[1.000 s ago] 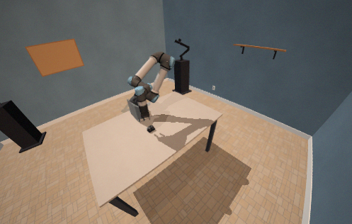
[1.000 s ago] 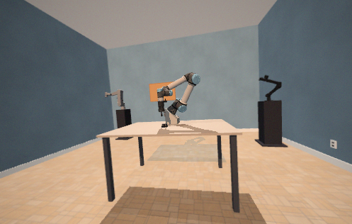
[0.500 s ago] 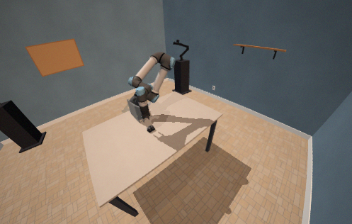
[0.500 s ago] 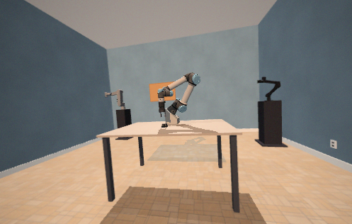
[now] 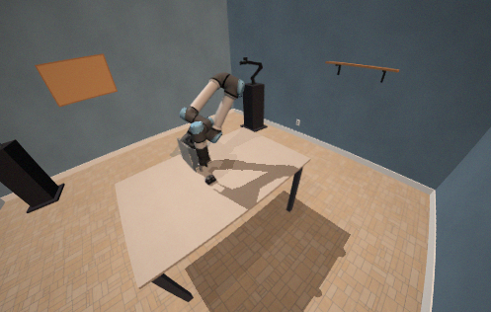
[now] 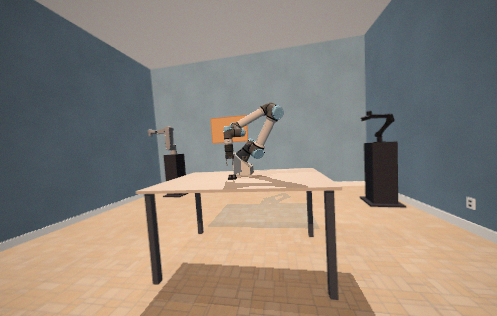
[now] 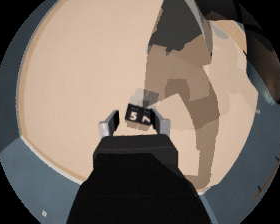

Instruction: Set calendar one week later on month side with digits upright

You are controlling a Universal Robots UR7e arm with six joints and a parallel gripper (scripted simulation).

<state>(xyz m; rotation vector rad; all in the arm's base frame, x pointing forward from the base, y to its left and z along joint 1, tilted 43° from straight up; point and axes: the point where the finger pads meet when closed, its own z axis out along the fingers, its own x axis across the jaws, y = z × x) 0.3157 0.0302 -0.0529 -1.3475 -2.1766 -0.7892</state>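
Now: hand 2 cm short of the dark calendar cube, 1 cm to the right of it and 11 cm above it. Round my hand: calendar tray: 2 cm ahead, 2 cm to the left, 13 cm below.
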